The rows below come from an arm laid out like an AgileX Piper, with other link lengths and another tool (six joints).
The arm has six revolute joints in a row. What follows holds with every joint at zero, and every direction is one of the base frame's.
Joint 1 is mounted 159.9 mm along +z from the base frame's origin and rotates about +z.
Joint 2 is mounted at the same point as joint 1 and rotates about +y.
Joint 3 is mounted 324.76 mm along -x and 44.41 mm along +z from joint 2 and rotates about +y.
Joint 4 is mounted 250.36 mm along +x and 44.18 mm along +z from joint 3 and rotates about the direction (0.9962, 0, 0.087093).
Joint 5 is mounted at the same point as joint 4 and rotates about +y.
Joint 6 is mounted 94.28 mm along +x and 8.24 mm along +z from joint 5 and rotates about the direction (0.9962, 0, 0.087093).
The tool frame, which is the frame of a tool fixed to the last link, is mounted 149.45 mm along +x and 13 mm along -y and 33.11 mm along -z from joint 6; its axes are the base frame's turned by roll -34.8, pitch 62.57 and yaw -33.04 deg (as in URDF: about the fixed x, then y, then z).
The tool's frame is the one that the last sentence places.
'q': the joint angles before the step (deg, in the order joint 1, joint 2, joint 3, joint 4, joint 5, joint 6). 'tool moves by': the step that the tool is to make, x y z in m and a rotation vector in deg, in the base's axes. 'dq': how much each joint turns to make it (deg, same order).
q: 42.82, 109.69, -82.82, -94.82, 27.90, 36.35
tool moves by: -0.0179, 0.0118, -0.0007, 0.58, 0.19, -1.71
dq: 3.68, 0.00, 0.00, 2.57, 4.80, -0.06
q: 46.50, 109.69, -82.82, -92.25, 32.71, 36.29
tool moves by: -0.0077, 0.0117, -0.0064, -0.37, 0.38, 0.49
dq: 1.76, 0.70, -0.01, 0.32, 1.17, 0.23
